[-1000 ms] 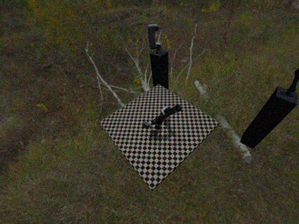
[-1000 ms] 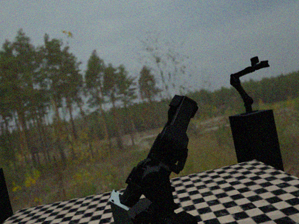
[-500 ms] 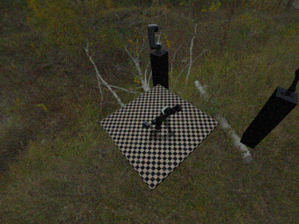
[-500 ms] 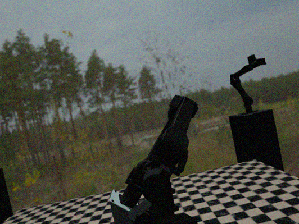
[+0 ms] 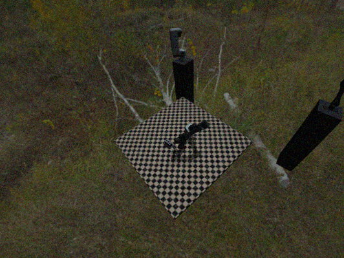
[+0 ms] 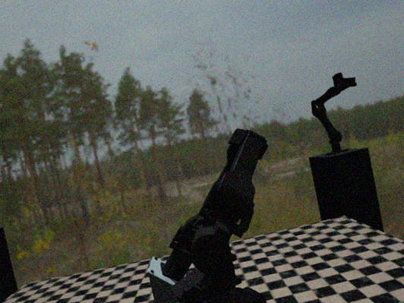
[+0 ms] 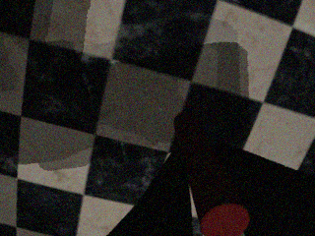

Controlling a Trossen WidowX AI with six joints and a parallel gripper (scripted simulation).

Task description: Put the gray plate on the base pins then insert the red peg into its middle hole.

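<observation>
The gray plate lies 190 mm to the right of my gripper tip and 70 mm ahead of it. The rest, counted from my gripper tip: gray base 190 mm to the right, 70 mm ahead, 30 mm below; red peg right at my gripper tip.
</observation>
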